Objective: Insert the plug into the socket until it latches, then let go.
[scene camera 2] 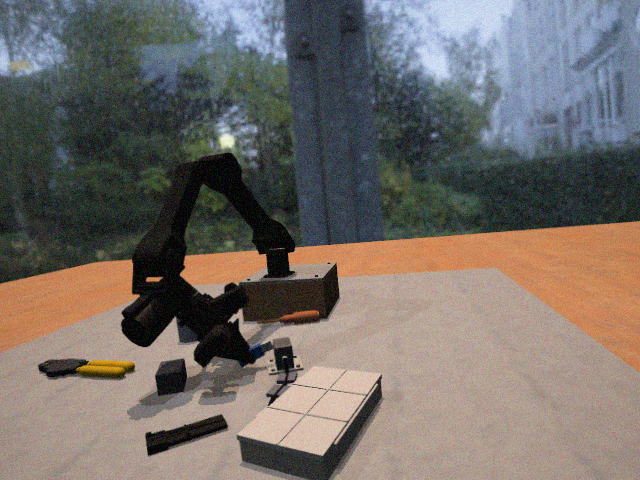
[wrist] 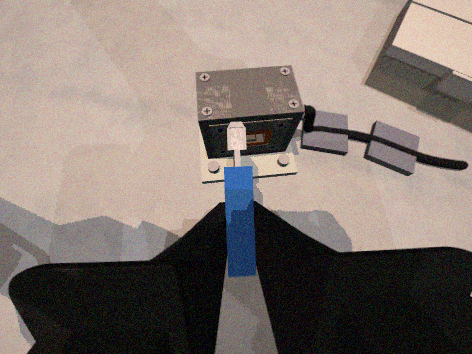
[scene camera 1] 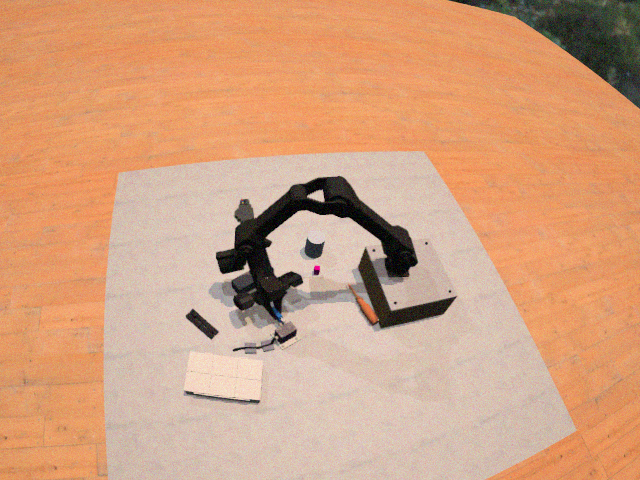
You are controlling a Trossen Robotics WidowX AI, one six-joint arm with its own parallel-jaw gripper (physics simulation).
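The plug has a blue body and a pale tip that points at the socket. My gripper is shut on the blue body and holds it above the mat. The socket is a dark grey box on a pale base plate with bolts. In the wrist view its orange-rimmed opening shows to the right of the tip, which covers the opening's left part. The tip is outside the opening. Whether it touches the socket face cannot be told.
A black cable leaves the socket's right side in the wrist view, through grey clips. A pale-tiled box, a black bar, a dark block, yellow-handled pliers, an orange screwdriver and a cylinder stand or lie around.
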